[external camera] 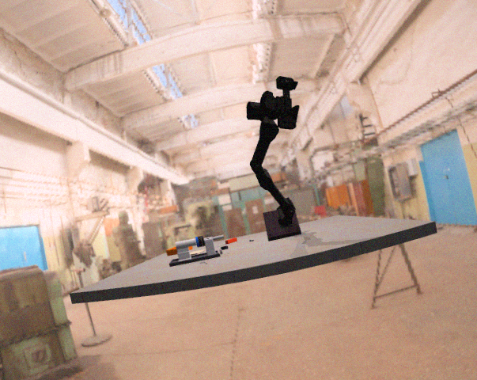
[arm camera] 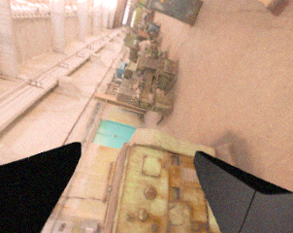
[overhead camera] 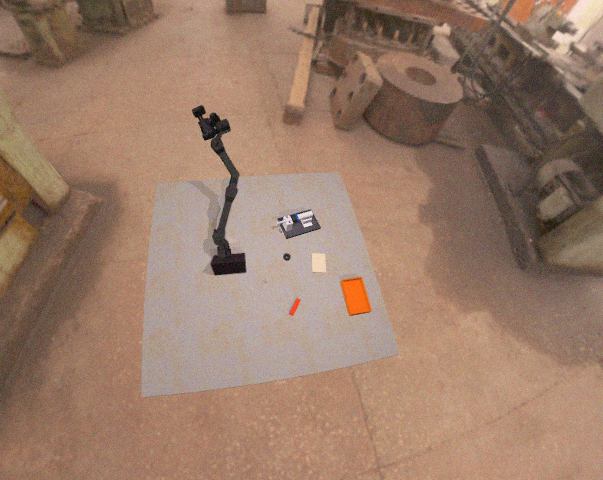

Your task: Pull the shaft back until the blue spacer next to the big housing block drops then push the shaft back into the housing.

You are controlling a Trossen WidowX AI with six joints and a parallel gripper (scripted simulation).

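The shaft is 510 mm ahead of my gripper tip, 410 mm to the right of it and 420 mm below it. Also, from my gripper tip: black ring (490 mm ahead, 620 mm to the right, 490 mm below); blue spacer (560 mm ahead, 400 mm to the right, 420 mm below); cream card (670 mm ahead, 660 mm to the right, 500 mm below).
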